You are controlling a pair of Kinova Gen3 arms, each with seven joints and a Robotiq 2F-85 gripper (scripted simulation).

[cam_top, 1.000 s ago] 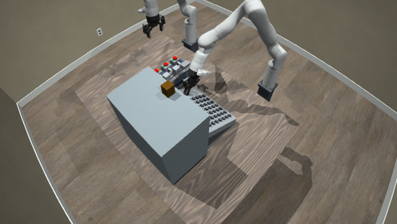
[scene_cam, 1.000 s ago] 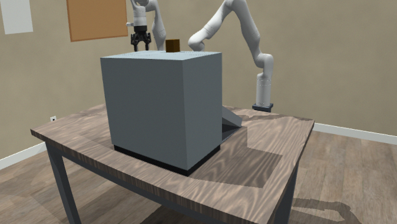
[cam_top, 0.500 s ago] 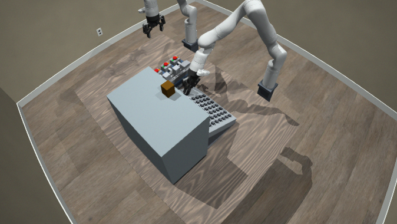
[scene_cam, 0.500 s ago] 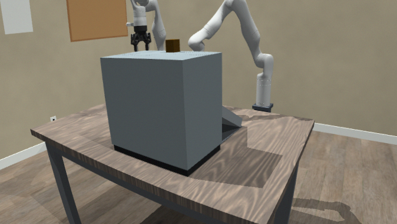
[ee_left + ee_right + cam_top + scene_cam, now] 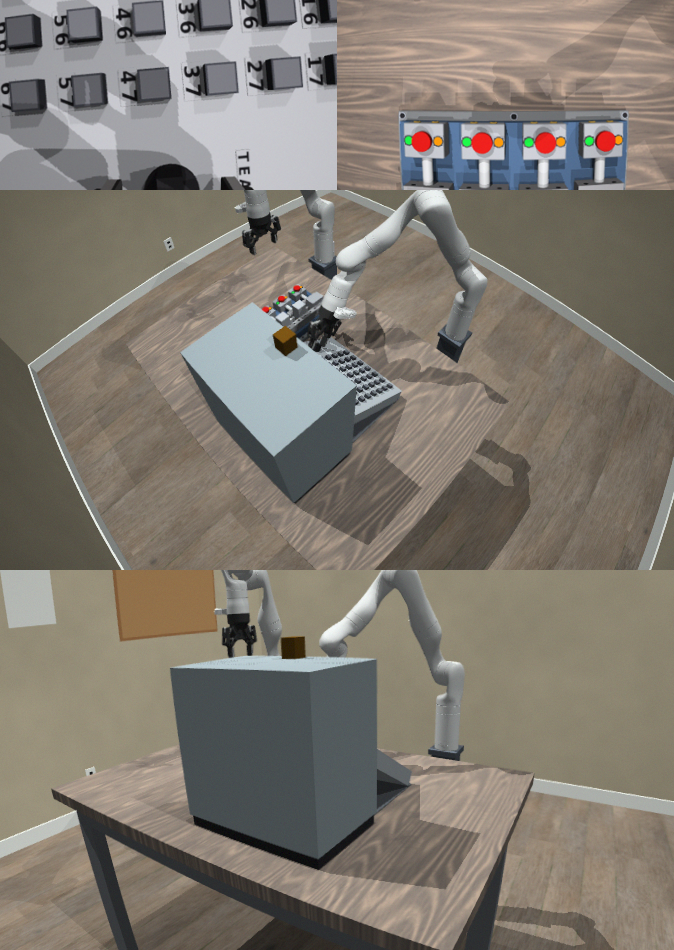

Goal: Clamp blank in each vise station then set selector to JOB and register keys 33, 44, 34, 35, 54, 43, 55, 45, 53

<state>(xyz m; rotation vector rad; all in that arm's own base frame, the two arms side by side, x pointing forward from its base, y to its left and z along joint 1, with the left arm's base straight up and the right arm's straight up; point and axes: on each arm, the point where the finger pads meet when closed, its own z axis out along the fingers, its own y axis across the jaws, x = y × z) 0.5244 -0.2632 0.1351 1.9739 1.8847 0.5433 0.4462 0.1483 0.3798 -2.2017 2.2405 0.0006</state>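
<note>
The black selector knob lies 1 cm ahead of my left hand and 1 cm below it. From my left hand the other things lie so: keypad (4 cm ahead, 11 cm to the left, 6 cm below); key (1 cm behind, 20 cm to the left, 4 cm below).
</note>
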